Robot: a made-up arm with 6 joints.
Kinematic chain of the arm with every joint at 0, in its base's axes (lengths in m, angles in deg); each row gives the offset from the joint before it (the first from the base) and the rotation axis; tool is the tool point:
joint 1: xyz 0 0 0.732 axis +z
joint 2: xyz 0.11 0 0 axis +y
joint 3: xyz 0 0 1.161 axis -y
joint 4: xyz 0 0 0.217 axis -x
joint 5: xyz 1.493 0 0 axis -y
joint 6: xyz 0.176 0 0 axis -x
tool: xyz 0 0 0
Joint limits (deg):
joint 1: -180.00..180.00
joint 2: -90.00..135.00
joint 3: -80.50..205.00
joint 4: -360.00..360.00
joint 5: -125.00..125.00
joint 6: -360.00..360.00
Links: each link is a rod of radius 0.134 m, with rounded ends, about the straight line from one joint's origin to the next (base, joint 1, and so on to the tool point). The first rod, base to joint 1, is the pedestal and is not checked.
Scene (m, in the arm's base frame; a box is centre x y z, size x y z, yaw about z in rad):
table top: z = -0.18
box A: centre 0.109 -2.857 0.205 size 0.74 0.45 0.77 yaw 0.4
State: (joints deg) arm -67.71 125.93 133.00 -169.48 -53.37 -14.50
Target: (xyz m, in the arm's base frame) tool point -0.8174 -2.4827 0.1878
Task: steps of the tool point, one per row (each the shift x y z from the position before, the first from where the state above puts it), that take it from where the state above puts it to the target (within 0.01 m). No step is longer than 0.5 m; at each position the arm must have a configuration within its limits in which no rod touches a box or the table.
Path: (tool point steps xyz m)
1: -0.1906 -0.1915 0.3593
2: -0.2351 -0.0990 0.3849
3: -0.2569 0.0054 0.3908
4: -0.2531 0.1120 0.3756
5: -0.1416 -0.1276 -0.3014
6: -0.1568 -0.0721 -0.3179
7: -0.1628 -0.0147 -0.3284
8: -0.1591 0.0432 -0.3315
9: -0.1460 0.0992 -0.3273
10: -0.1226 0.1511 -0.3169

